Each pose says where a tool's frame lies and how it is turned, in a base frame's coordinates. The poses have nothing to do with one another.
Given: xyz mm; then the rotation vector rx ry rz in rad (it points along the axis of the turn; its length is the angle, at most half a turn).
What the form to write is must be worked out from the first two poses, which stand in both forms.
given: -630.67, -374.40, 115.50, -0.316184, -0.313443, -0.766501
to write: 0.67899, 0.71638, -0.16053, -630.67; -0.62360, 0.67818, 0.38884, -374.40; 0.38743, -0.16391, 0.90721, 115.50; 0, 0, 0, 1
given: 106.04, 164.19, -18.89, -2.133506, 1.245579, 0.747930
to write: 0.41482, -0.89071, -0.18589, 106.04; -0.58270, -0.41696, 0.69757, 164.19; -0.69885, -0.18105, -0.69198, -18.89; 0, 0, 0, 1
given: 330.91, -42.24, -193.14, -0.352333, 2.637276, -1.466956
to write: -0.96785, -0.15100, 0.20117, 330.91; -0.25056, 0.50819, -0.82399, -42.24; 0.02219, -0.84791, -0.52968, -193.14; 0, 0, 0, 1
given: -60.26, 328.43, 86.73, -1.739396, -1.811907, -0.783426
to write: -0.05407, 0.99802, 0.03207, -60.26; 0.70700, 0.01559, 0.70704, 328.43; 0.70514, 0.06090, -0.70644, 86.73; 0, 0, 0, 1
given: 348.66, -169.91, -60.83, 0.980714, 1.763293, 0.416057
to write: -0.13689, 0.42072, 0.89680, 348.66; 0.77723, 0.60690, -0.16607, -169.91; -0.61414, 0.67429, -0.41007, -60.83; 0, 0, 0, 1
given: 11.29, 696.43, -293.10, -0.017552, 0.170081, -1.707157
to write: -0.14428, 0.98343, 0.10974, 11.29; -0.98575, -0.13315, -0.10276, 696.43; -0.08644, -0.12300, 0.98863, -293.10; 0, 0, 0, 1
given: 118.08, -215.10, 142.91, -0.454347, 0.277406, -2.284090
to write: -0.63559, 0.65717, 0.40516, 118.08; -0.73505, -0.67559, -0.05729, -215.10; 0.23608, -0.33423, 0.91245, 142.91; 0, 0, 0, 1
